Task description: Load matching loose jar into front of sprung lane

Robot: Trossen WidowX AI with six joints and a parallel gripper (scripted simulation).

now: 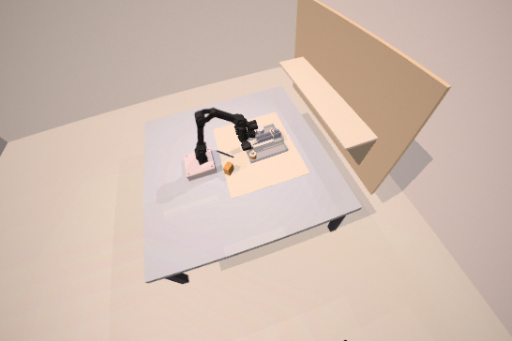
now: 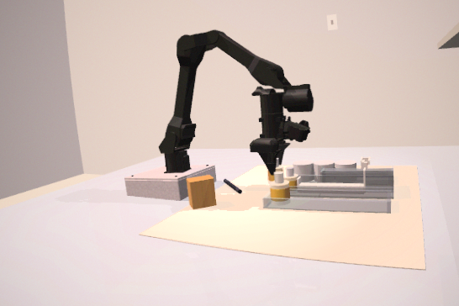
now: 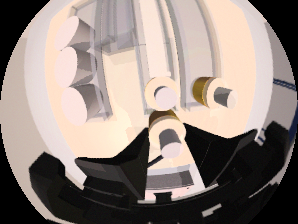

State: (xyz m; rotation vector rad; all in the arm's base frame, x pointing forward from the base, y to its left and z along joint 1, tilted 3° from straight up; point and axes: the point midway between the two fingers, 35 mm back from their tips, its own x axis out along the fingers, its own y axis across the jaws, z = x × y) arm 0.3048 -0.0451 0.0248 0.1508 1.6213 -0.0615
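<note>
Now: the tan mat 80 mm ahead of my gripper tip, 60 mm below it and 20 mm to the right of it. Round my gripper tip: white pusher post: 150 mm ahead, 10 mm to the left, 10 mm below; amber jar: 80 mm to the right, 20 mm ahead, 10 mm below; black pen: 140 mm behind, 50 mm to the left, 50 mm below.
</note>
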